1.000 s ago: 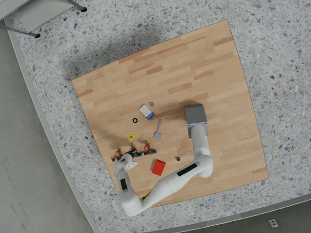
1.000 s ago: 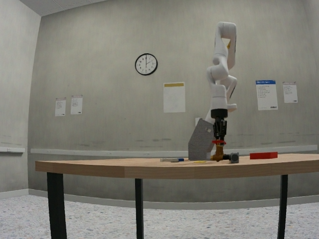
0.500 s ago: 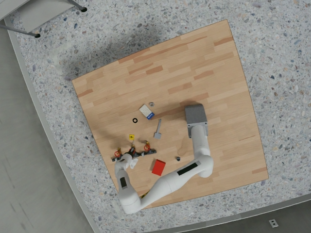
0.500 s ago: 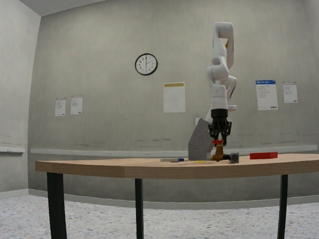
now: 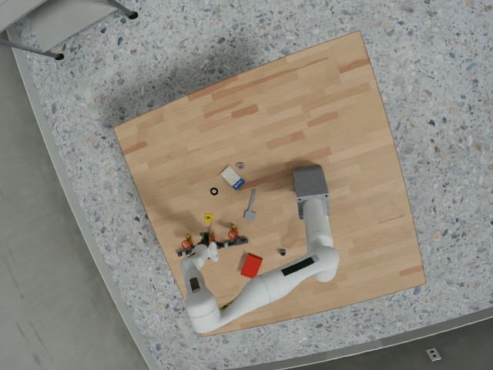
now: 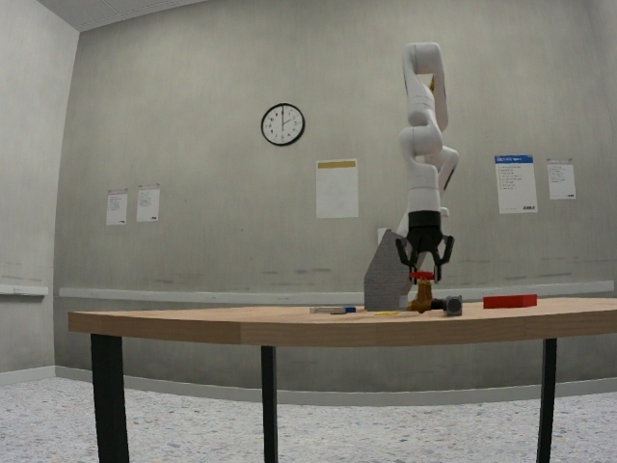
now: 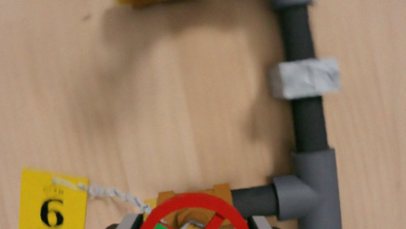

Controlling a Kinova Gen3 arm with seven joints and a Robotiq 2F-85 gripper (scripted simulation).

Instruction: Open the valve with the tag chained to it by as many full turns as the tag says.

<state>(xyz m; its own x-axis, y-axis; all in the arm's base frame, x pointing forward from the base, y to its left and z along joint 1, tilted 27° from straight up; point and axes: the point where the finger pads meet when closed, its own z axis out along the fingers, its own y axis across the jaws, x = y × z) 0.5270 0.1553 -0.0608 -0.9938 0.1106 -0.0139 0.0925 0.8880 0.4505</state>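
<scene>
Right now the yellow tag is 1 cm behind my hand, 9 cm to the right of it and 8 cm below it. The rest, counted from my hand: red block (16 cm behind, 20 cm to the left, 7 cm below); then grey scraper (23 cm behind, 10 cm to the right, 8 cm below); then blue box (17 cm behind, 27 cm to the right, 7 cm below).
</scene>
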